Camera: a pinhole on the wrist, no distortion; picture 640 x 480 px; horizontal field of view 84.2 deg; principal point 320.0 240.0 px. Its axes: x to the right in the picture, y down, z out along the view. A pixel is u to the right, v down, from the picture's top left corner.
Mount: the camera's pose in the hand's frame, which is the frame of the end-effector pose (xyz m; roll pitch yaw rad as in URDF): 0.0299 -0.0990 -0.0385 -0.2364 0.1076 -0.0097
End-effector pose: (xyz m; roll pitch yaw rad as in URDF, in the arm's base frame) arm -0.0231 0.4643 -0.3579 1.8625 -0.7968 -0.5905
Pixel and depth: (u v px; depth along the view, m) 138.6 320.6 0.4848
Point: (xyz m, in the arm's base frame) -0.3665 0.1546 -0.4811
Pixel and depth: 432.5 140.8 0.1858
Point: 0.0650 0.2729 -0.3809
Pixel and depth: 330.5 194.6 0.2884
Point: -0.0230 0.2018 -0.4032
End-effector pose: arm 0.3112 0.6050 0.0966 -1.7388 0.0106 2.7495
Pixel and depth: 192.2 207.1 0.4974
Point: 0.2197 0.1342 0.0445
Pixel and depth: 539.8 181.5 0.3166
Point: -0.0316 0.4568 0.1274
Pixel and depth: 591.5 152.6 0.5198
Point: -0.3126 0.3625 0.1209
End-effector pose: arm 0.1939 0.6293 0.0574 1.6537 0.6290 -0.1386
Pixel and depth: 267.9 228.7 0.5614
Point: 0.1128 0.1189 0.0304
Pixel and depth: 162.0 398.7 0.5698
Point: 0.1337 0.1308 0.3523
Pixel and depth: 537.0 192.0 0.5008
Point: 0.3970 0.1742 -0.2417
